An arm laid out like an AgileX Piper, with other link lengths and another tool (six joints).
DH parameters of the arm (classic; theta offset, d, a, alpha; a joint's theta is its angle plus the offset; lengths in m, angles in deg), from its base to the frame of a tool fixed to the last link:
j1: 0 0.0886 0 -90
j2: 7.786 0 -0.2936 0
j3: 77.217 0 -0.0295 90
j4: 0 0.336 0 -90
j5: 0 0 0 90
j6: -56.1 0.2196 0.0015 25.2
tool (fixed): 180 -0.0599 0 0
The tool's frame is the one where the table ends.
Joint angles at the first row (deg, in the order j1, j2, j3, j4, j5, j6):
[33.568, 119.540, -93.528, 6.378, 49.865, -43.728]
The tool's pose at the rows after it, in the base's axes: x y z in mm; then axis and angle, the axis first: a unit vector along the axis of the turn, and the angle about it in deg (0 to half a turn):
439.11 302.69 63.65 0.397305 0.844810 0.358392 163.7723
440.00 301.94 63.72 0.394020 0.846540 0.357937 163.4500
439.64 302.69 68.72 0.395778 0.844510 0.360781 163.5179
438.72 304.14 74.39 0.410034 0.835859 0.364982 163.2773
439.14 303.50 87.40 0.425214 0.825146 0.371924 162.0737
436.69 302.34 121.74 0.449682 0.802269 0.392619 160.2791
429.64 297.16 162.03 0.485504 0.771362 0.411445 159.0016
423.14 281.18 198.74 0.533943 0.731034 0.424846 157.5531
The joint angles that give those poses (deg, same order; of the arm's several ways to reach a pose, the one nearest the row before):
[33.567, 119.677, -93.528, 6.138, 49.760, -43.728]
[33.568, 119.670, -93.528, 5.716, 49.642, -43.861]
[33.568, 119.267, -93.755, 6.001, 50.013, -43.732]
[33.629, 118.663, -93.755, 6.130, 50.013, -41.844]
[33.629, 117.258, -93.756, 5.347, 50.013, -39.164]
[33.629, 113.521, -93.757, 4.727, 50.530, -34.953]
[33.399, 108.995, -93.756, 4.369, 52.154, -29.540]
[32.135, 104.118, -92.913, 3.779, 53.676, -23.192]

